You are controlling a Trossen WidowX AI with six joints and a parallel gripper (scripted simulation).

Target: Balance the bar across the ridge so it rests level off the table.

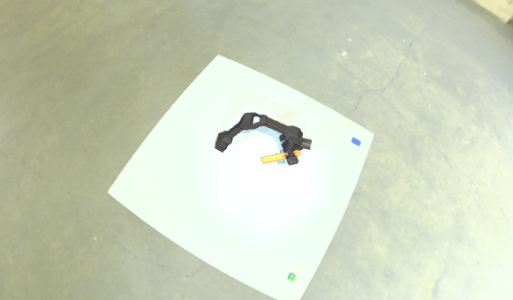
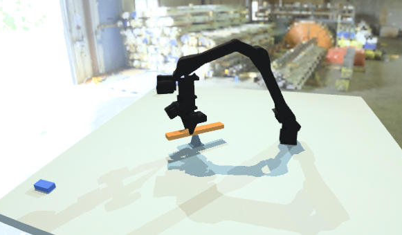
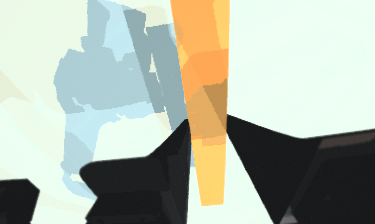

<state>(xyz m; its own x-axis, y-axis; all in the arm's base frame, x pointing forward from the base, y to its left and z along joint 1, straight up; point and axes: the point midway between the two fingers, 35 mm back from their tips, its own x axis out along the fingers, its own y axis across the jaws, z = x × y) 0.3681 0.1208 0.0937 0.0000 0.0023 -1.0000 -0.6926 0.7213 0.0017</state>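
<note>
Right now the orange bar is 2 cm to the right of my gripper tip and 2 cm behind it. Also, from my gripper tip: blue block 38 cm to the left, 37 cm ahead, 5 cm below; green block 62 cm to the right, 37 cm ahead, 4 cm below.
</note>
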